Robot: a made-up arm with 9 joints.
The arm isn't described. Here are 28 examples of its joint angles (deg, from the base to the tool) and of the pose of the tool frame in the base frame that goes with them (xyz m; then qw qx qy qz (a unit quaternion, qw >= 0)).
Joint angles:
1: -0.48 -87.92 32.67 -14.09 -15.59 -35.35 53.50 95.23 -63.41
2: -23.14 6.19 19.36 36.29 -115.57 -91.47 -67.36 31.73 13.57
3: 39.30 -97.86 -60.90 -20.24 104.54 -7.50 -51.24 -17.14 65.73
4: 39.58 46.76 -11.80 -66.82 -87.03 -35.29 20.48 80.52 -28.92
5: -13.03 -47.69 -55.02 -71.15 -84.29 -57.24 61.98 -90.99 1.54
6: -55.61 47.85 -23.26 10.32 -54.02 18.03 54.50 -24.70 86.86
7: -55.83 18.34 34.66 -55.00 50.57 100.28 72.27 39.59 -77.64
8: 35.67 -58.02 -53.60 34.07 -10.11 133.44 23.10 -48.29 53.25
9: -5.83 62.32 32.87 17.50 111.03 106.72 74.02 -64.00 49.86
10: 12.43 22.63 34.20 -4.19 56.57 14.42 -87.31 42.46 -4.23
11: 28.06 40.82 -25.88 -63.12 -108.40 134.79 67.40 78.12 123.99
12: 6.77 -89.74 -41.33 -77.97 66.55 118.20 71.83 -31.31 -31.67
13: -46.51 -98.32 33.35 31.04 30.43 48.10 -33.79 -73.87 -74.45
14: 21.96 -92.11 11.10 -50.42 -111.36 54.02 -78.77 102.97 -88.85
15: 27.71 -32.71 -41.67 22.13 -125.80 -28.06 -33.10 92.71 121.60
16: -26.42 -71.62 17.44 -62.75 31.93 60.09 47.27 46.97 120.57
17: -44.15 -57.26 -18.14 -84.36 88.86 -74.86 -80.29 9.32 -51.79
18: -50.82 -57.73 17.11 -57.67 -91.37 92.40 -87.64 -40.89 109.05
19: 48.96 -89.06 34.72 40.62 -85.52 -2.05 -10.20 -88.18 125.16
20: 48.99 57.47 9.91 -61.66 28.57 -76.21 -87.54 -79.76 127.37
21: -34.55 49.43 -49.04 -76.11 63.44 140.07 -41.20 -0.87 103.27
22: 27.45 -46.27 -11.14 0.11 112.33 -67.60 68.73 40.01 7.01
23: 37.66 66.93 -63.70 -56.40 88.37 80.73 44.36 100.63 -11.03
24: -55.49 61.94 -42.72 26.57 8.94 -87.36 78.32 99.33 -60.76
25: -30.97 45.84 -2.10 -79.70 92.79 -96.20 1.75 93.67 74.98
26: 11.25 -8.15 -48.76 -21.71 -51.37 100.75 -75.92 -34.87 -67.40
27: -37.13 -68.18 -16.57 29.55 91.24 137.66 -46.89 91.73 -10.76
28: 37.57 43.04 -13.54 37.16 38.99 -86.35 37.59 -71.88 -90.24
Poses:
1: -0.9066 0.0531 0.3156 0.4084 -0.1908 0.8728 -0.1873
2: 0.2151 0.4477 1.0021 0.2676 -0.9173 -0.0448 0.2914
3: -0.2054 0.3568 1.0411 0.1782 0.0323 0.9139 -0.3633
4: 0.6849 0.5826 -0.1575 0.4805 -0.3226 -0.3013 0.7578
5: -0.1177 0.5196 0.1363 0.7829 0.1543 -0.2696 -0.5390
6: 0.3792 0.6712 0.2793 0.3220 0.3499 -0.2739 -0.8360
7: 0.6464 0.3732 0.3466 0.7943 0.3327 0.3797 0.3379
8: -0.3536 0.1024 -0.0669 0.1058 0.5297 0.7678 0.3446
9: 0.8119 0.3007 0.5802 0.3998 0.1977 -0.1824 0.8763
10: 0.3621 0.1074 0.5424 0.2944 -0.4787 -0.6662 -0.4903
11: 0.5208 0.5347 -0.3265 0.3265 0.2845 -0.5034 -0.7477
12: 0.0835 0.1945 0.4829 0.6144 -0.2895 0.0910 0.7283
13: -1.1154 0.0363 0.8650 0.0635 -0.0001 0.9955 -0.0704
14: -0.3805 -0.2871 0.4175 0.4420 -0.7405 0.5029 0.0581
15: -0.0911 0.6696 0.6728 0.2926 -0.4737 0.0358 0.8299
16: 0.0751 0.6528 0.3449 0.2302 0.6720 -0.5992 -0.3693
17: -0.3261 0.3659 0.5309 0.1595 0.2575 0.4624 -0.8333
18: -0.6302 0.6990 0.8160 0.4122 -0.8547 0.2362 -0.2094
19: -0.4088 -0.1950 0.3204 0.2989 0.3725 0.8786 0.0041
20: 0.2080 -0.1693 0.1224 0.2352 -0.6325 -0.7022 -0.2273
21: 0.3657 -0.3674 0.6970 0.8948 0.0979 -0.1672 0.4022
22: 0.1439 1.0723 0.5585 0.3352 0.9220 -0.1446 -0.1292
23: 0.1655 0.6049 0.6188 0.4043 0.6673 0.4132 0.4696
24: 0.7612 0.2861 -0.0591 0.4068 -0.6673 0.0775 0.6191
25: 0.4065 -0.2544 0.2615 0.9207 0.1581 -0.0771 0.3485
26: 0.4118 0.1698 -0.0525 0.4787 -0.7609 0.2035 0.3879
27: -0.6179 0.0421 1.4316 0.2388 -0.5074 0.8195 -0.1179
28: 0.8526 -0.1014 0.2114 0.8198 -0.4563 -0.0996 -0.3312
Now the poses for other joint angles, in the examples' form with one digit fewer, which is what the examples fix.
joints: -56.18 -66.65 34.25 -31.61 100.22 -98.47 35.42 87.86 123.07
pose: -0.336 0.228 1.392 0.393 0.016 0.526 -0.754
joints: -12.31 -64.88 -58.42 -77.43 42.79 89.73 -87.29 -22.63 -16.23
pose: -0.026 0.085 1.110 0.202 -0.955 -0.212 0.043
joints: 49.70 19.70 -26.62 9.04 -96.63 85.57 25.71 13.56 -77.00
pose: -0.349 0.183 -0.217 0.387 0.163 0.907 -0.036
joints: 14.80 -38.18 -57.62 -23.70 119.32 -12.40 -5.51 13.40 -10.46
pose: -0.017 0.408 1.048 0.228 -0.117 -0.966 -0.021
